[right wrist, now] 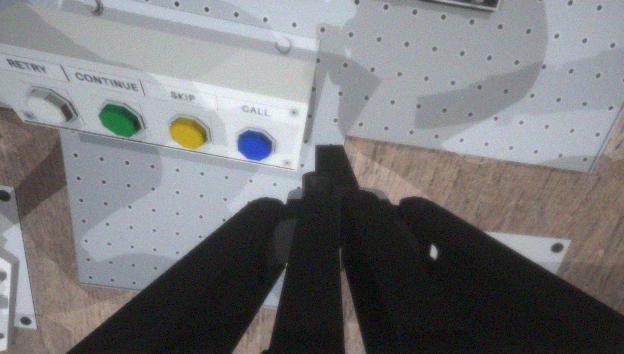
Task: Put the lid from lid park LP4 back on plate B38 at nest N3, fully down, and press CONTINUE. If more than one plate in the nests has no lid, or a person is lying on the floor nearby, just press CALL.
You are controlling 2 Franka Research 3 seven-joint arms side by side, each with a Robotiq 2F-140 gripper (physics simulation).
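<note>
The button box point(200, 75) runs across the upper left of the right wrist view, with RETRY, CONTINUE, SKIP and CALL labels. Its white button point(46, 109), green CONTINUE button point(119, 120), yellow SKIP button point(188, 133) and blue CALL button point(255, 145) all show uncovered. My right gripper point(328, 166) is shut and empty; its fingertips are to the right of and below the blue button in the view, apart from it. My left gripper, plate B38, nest N3, the lid and lid park LP4 do not show in this view.
Perforated grey panels point(480, 95) point(130, 215) lie beyond and below the box. A white plate with a bolt point(535, 245) is at the right, partly behind the gripper. Another white bracket point(22, 280) is at the left edge. A dark-edged object point(480, 4) shows at the top.
</note>
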